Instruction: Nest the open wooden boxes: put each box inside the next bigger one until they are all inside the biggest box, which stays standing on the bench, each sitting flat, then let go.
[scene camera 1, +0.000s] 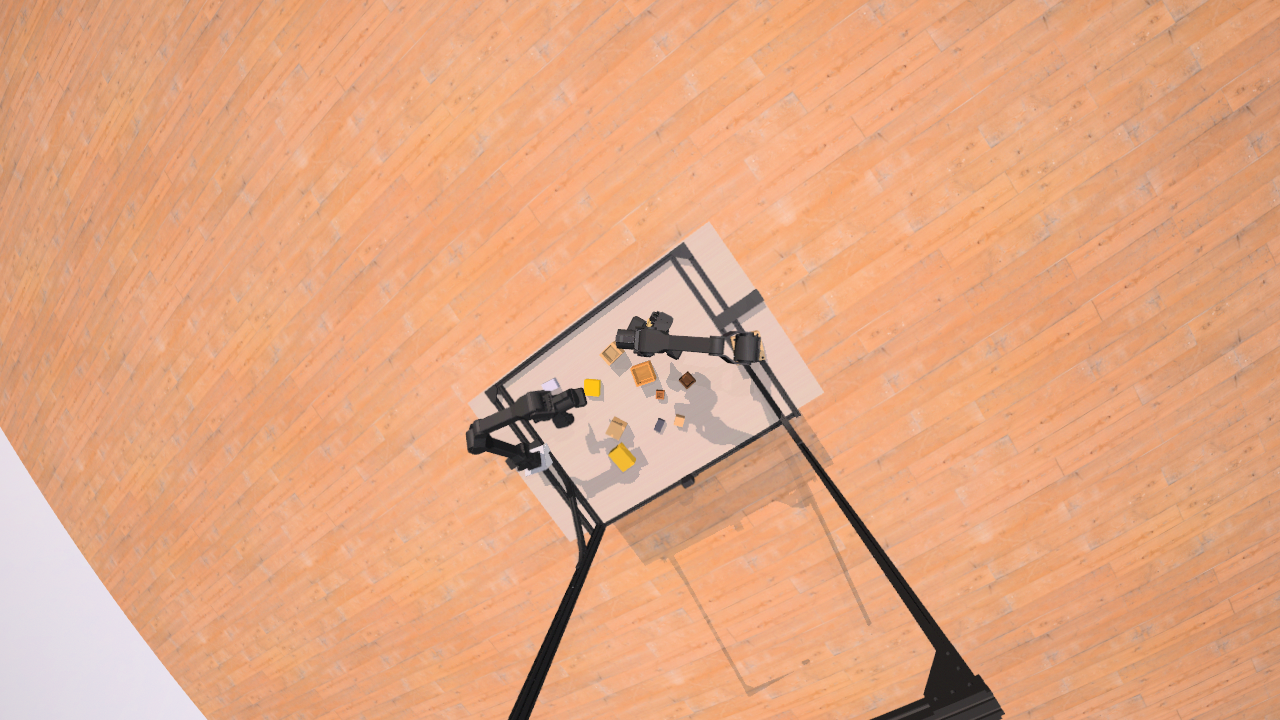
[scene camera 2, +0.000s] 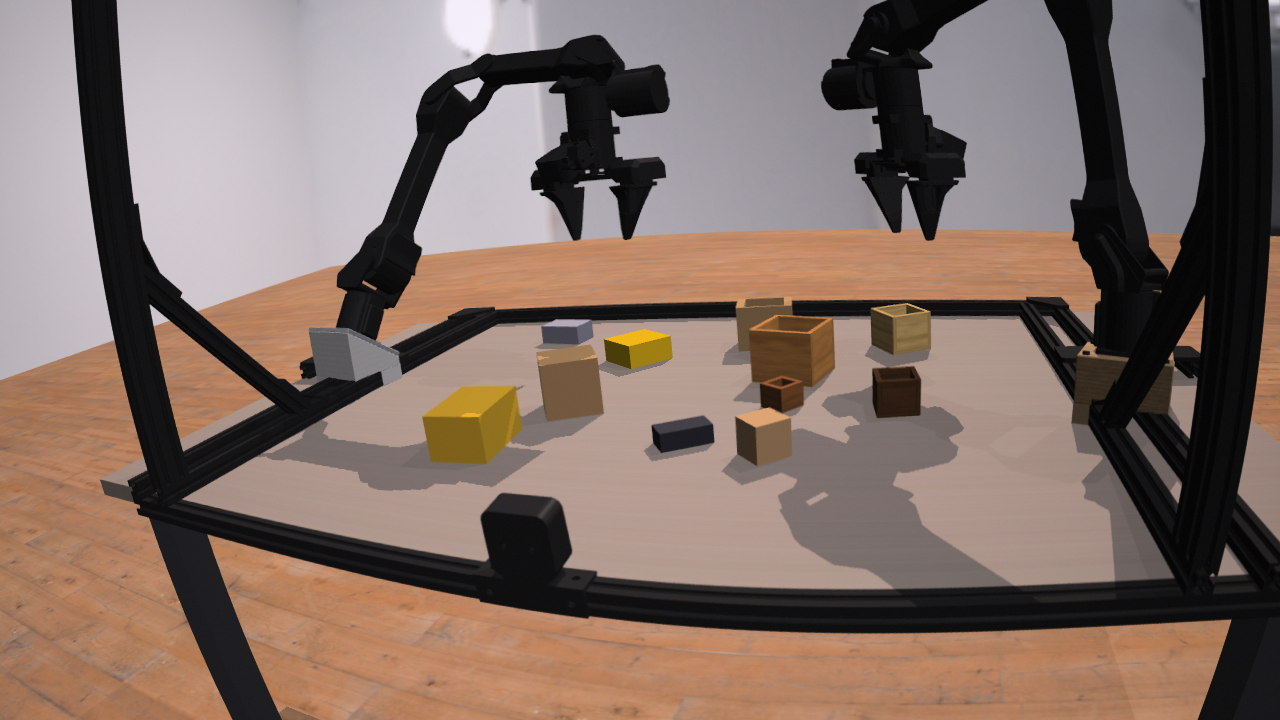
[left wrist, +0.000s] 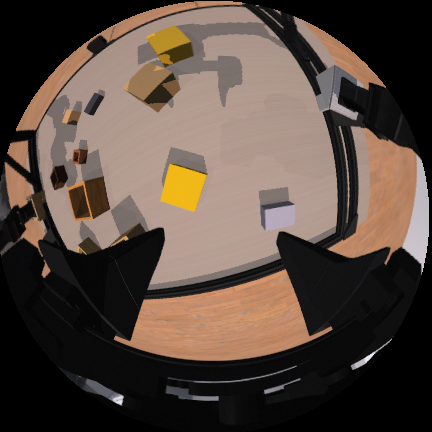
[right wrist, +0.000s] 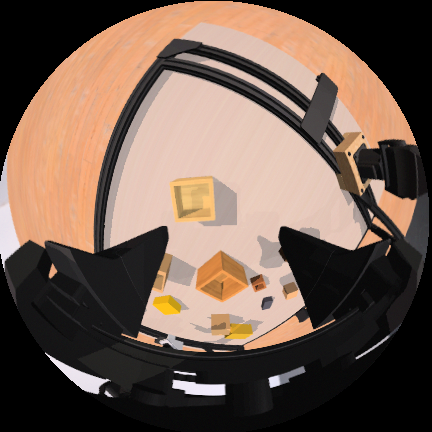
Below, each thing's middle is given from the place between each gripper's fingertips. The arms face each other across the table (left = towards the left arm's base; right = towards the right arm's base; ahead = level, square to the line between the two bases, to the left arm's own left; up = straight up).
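My left gripper is 14 cm above the grey block (scene camera 2: 558, 331), 6 cm short of it and 10 cm to the right of it. Counting from my left hand, the black block (scene camera 2: 669, 436) is 14 cm below, 20 cm to the right and 28 cm behind. The biggest box (scene camera 2: 798, 347) is 12 cm below my left hand, 26 cm to the right of it and 7 cm behind it, and the pale open box (scene camera 2: 897, 329) is 12 cm below that same left hand, 37 cm to the right of it and 6 cm ahead of it.
My right hand is 12 cm above the pale open box, 2 cm to the right of it and 3 cm short of it. From my right hand, the biggest box is 11 cm below, 14 cm to the left and 10 cm behind. The black block is 13 cm below my right hand, 19 cm to the left of it and 31 cm behind it, while the grey block is 13 cm below my right hand, 49 cm to the left of it and 3 cm ahead of it.
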